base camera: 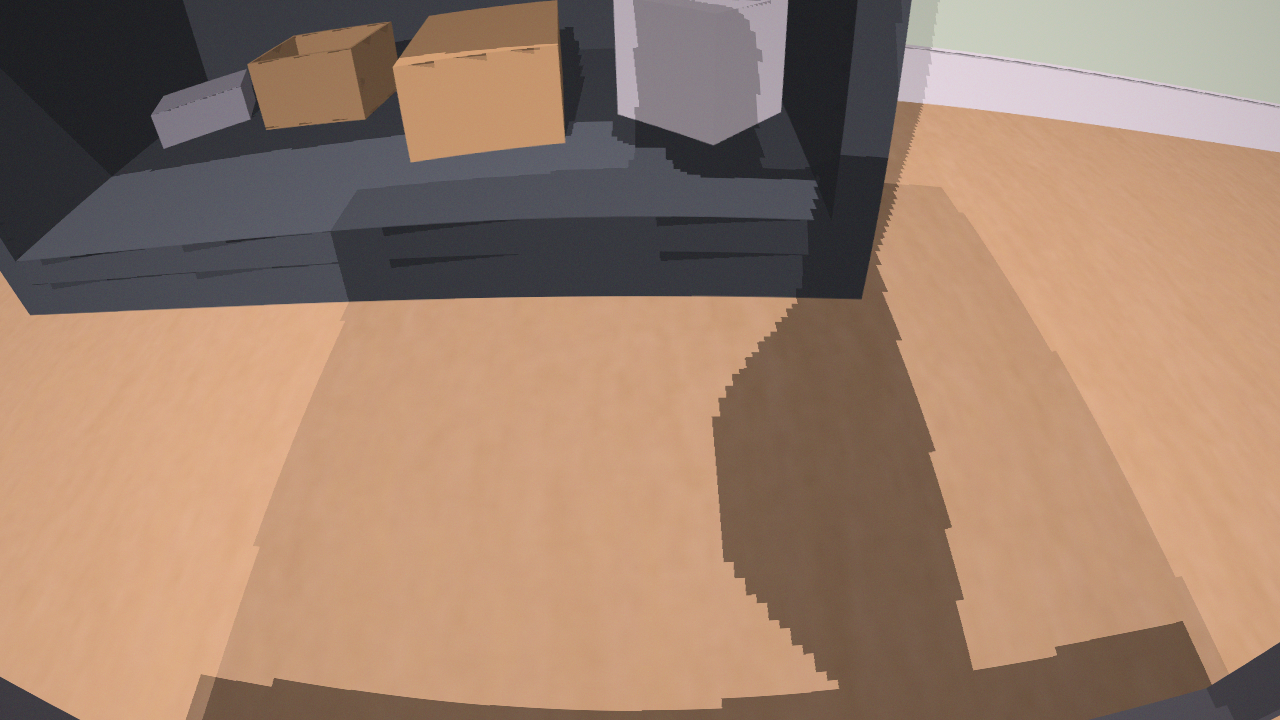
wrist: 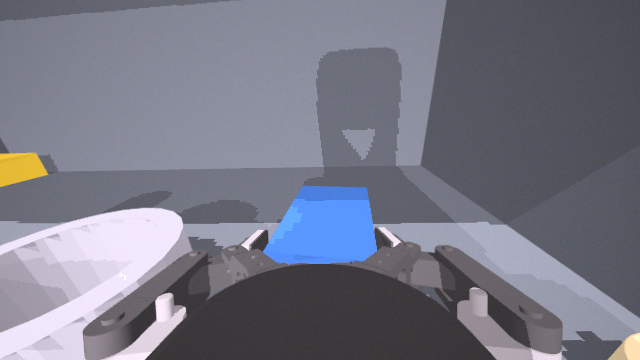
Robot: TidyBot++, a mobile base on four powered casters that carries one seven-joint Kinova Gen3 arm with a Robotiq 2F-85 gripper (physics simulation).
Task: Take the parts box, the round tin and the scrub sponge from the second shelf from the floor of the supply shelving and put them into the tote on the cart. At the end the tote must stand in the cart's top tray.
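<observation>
A blue box [wrist: 327,215], which looks like the parts box, lies on the shelf in the wrist view, between and just beyond the fingertips. My gripper [wrist: 321,240] is open around its near end, with nothing held; the box's lower part is hidden by the gripper body. A yellow block [wrist: 20,167], possibly the scrub sponge, shows at the left edge, farther back. The round tin cannot be made out for certain. The tote and the cart do not show in these views. My gripper does not show in the base view.
A large white round container [wrist: 165,235] stands close left of the gripper. A cream object [wrist: 629,350] shows at the lower right corner. The shelving's side wall [wrist: 540,100] is at the right. Below, cardboard boxes [base camera: 483,102] [base camera: 313,89] and a white bin [base camera: 698,80] stand on the bottom shelf.
</observation>
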